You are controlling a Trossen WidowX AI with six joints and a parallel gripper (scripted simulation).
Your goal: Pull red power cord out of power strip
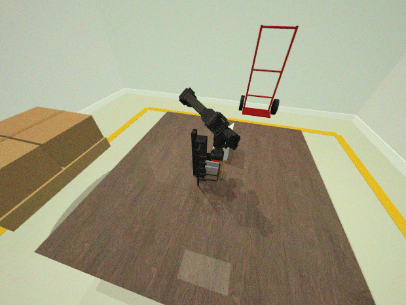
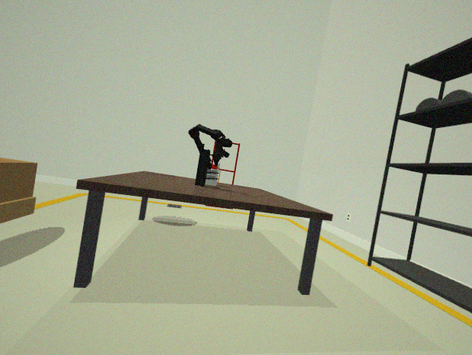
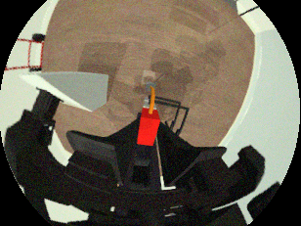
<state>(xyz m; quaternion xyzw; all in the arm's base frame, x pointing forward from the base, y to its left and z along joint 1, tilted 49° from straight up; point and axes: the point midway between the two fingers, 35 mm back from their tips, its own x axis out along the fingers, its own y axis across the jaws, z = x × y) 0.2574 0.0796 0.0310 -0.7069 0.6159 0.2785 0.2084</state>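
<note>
The red plug is 3 cm to the right of my gripper tip and 1 cm ahead of it.
</note>
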